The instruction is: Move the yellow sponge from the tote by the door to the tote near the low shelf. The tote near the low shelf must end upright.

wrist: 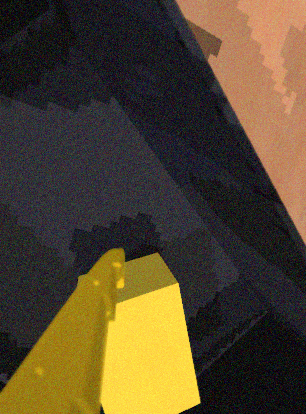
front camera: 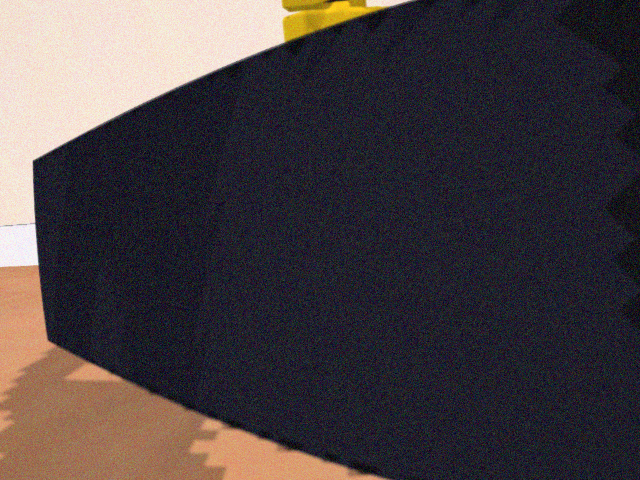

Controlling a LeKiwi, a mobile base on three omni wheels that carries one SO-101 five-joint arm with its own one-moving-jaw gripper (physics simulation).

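Places are measured from the arm's base along level axes (x ahead, y left, z up), in centimetres.
Pixels of known places: hand at its tool point: (wrist: 123,262).
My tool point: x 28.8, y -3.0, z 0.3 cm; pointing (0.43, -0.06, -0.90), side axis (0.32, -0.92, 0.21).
Ahead of a thing's pixels: the offset from my tool point to its middle. Level surfaces: height alone.
A dark navy tote @[dx -6.1, dy -0.4, dz -4.3 cm] (front camera: 333,234) (wrist: 83,166) fills the front view with its near wall, very close to the base. In the wrist view I look down into it. The yellow sponge @[dx -8.6, dy -4.4, dz -6.7 cm] (wrist: 149,348) lies on the tote's floor near one inner corner. My gripper (wrist: 132,265) is down inside the tote and open. Only the fixed jaw shows, and it lies along the sponge's left side with its tip at the sponge's far upper edge. Nothing is held between the jaws. A yellow part of my arm (front camera: 318,20) shows above the tote's rim in the front view.
The tote's right wall (wrist: 212,139) runs diagonally, with the tan floor @[dz -9.3 cm] (wrist: 265,99) (front camera: 99,416) beyond it. A cream wall (front camera: 99,78) and a white baseboard (front camera: 13,244) stand behind the tote at the left.
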